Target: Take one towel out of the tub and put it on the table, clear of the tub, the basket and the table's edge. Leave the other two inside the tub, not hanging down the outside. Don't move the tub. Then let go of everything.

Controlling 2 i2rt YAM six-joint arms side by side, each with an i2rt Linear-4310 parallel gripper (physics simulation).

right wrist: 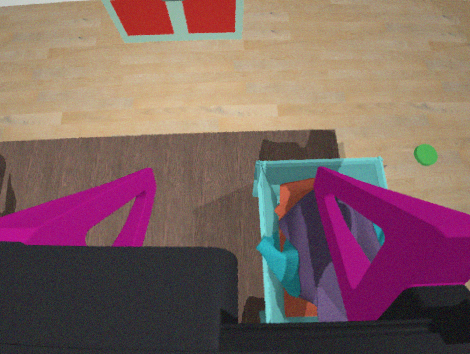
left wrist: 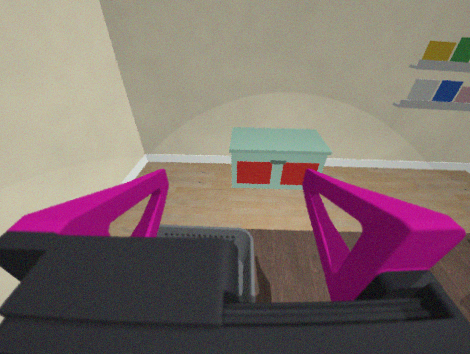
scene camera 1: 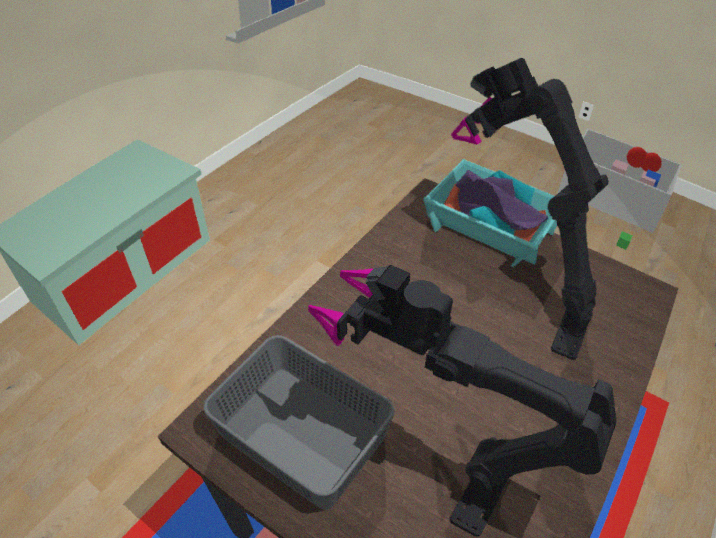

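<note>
A teal tub [scene camera 1: 477, 231] [right wrist: 300, 170] stands at the table's far end. In it lie a purple towel [scene camera 1: 500, 199] [right wrist: 305, 235] on top, an orange towel [scene camera 1: 453, 199] [right wrist: 295, 192] and a teal towel [scene camera 1: 486, 217] [right wrist: 286, 265]. In the right wrist view a teal corner reaches the tub's left rim. My right gripper [scene camera 1: 471, 117] [right wrist: 234, 176] is open and empty, high above the tub, offset to its left in its wrist view. My left gripper [scene camera 1: 325, 289] [left wrist: 235, 176] is open and empty, above the table near the basket.
A grey basket [scene camera 1: 263, 461] [left wrist: 247, 240] stands at the near end of the brown table [scene camera 1: 486, 300] [right wrist: 200, 160]. On the floor are a mint cabinet [scene camera 1: 98, 208] [left wrist: 275, 140] [right wrist: 176, 20], a pale toy bin [scene camera 1: 613, 202] and a green block [scene camera 1: 623, 240].
</note>
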